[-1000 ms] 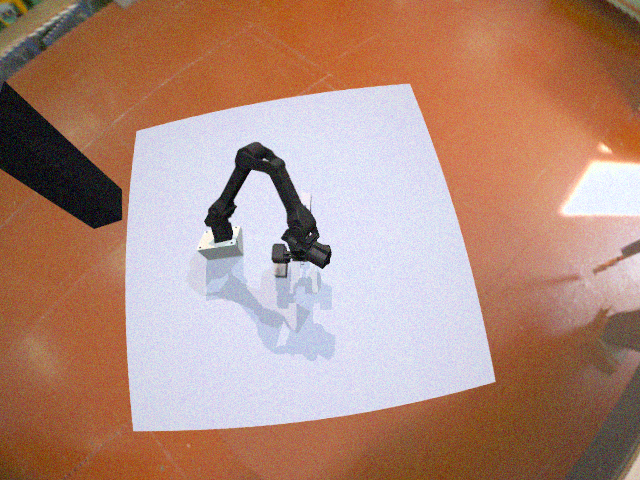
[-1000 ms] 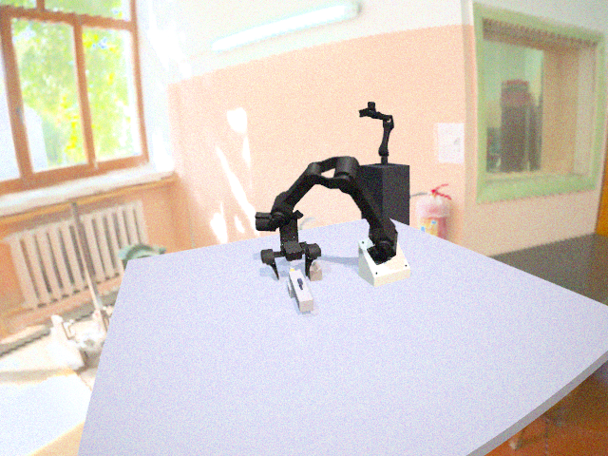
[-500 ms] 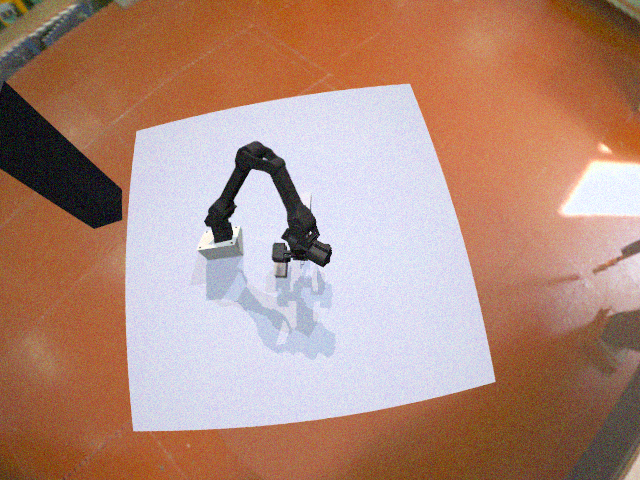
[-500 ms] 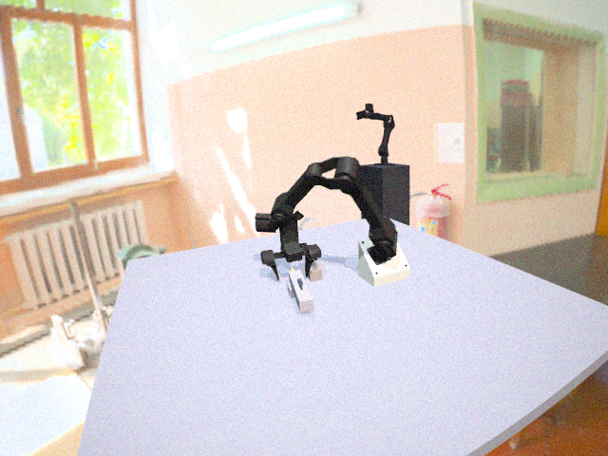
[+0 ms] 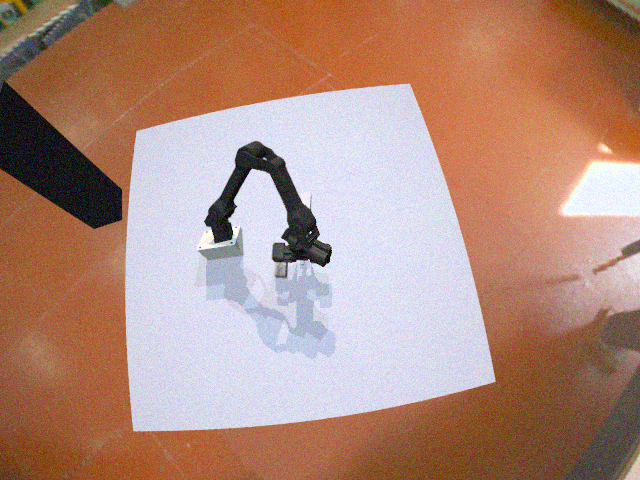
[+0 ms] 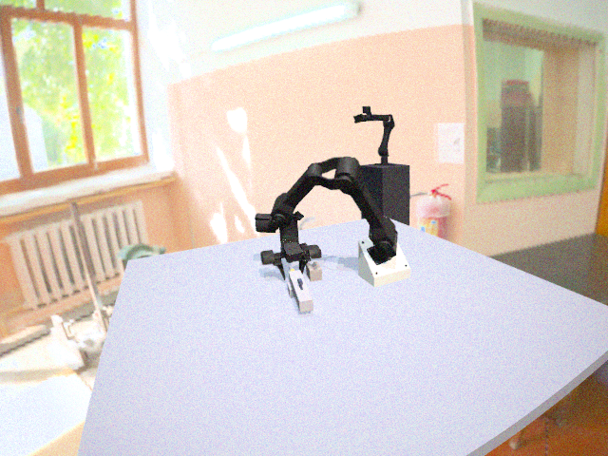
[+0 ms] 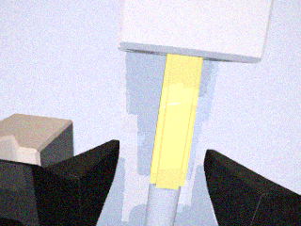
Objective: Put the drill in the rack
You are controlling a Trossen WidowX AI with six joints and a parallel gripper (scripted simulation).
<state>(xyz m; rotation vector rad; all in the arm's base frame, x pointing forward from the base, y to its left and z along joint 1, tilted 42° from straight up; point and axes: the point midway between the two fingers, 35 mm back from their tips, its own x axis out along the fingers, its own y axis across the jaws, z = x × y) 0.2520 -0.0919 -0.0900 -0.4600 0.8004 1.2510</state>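
Right now the drill is 10 mm ahead of my gripper tip, 40 mm to the left of it and 30 mm above it. Also, from my gripper tip: dark key (50 mm ahead, 160 mm to the left, 40 mm above); rack (80 mm behind).
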